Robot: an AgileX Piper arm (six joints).
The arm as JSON. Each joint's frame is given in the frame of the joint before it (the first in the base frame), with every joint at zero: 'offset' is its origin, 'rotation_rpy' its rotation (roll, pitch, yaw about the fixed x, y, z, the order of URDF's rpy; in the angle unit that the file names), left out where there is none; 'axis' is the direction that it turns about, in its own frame. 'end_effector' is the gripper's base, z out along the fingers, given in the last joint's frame.
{
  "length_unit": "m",
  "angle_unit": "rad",
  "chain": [
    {
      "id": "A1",
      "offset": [
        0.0,
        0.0,
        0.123
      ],
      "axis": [
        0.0,
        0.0,
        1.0
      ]
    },
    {
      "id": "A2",
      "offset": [
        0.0,
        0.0,
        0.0
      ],
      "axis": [
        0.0,
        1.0,
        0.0
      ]
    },
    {
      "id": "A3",
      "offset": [
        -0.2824,
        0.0,
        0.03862
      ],
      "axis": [
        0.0,
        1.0,
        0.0
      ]
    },
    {
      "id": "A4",
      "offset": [
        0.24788,
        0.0,
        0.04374
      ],
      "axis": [
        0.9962,
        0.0,
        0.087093
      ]
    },
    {
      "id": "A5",
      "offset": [
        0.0,
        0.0,
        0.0
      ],
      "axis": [
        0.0,
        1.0,
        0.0
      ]
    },
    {
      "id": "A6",
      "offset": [
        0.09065,
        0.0,
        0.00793
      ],
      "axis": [
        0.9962,
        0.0,
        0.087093
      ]
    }
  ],
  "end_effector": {
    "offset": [
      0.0,
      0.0,
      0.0
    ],
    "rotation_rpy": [
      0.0,
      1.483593,
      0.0
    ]
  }
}
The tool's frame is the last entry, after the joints.
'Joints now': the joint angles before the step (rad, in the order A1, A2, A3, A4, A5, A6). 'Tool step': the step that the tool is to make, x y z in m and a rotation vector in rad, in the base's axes. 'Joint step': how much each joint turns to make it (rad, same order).
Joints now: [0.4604, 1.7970, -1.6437, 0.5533, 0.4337, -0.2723]
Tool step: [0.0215, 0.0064, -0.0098, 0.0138, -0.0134, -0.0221]
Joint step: [-0.0061, 0.0800, -0.0702, 0.0113, -0.0319, -0.0041]
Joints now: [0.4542, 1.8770, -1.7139, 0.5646, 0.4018, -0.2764]
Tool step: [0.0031, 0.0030, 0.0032, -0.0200, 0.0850, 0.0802]
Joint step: [-0.0150, 0.0388, -0.0960, 0.0201, 0.1718, -0.0067]
